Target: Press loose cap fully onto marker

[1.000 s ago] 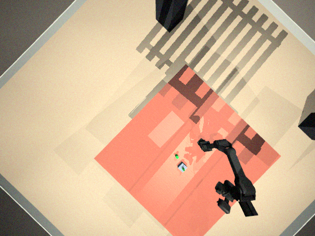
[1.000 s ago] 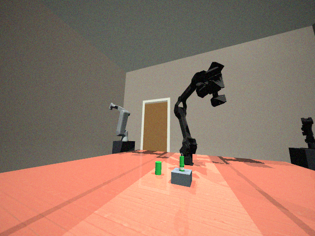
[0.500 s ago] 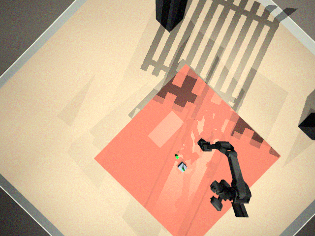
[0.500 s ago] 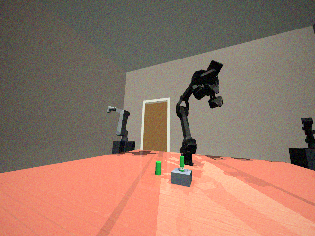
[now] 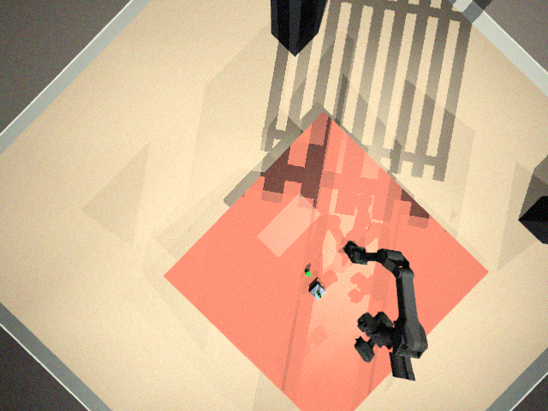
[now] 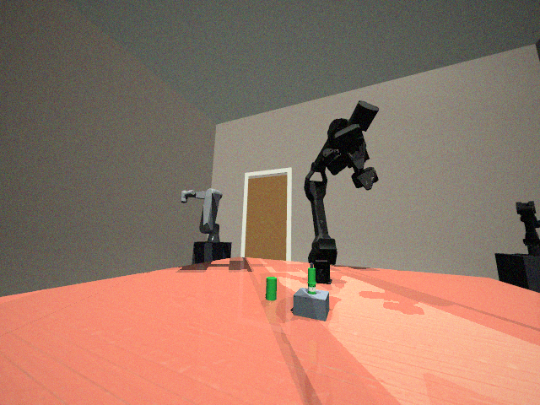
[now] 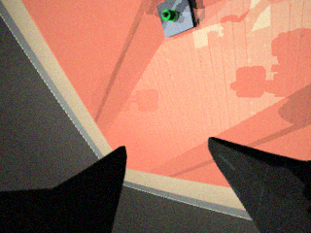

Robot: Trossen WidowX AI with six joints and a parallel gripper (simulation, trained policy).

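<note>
My gripper tip is now 1 cm short of the green cap, 23 cm to the left of it and 27 cm above it. The rest, counted from my gripper tip: grey holder block (4 cm ahead, 12 cm to the right, 27 cm below).
</note>
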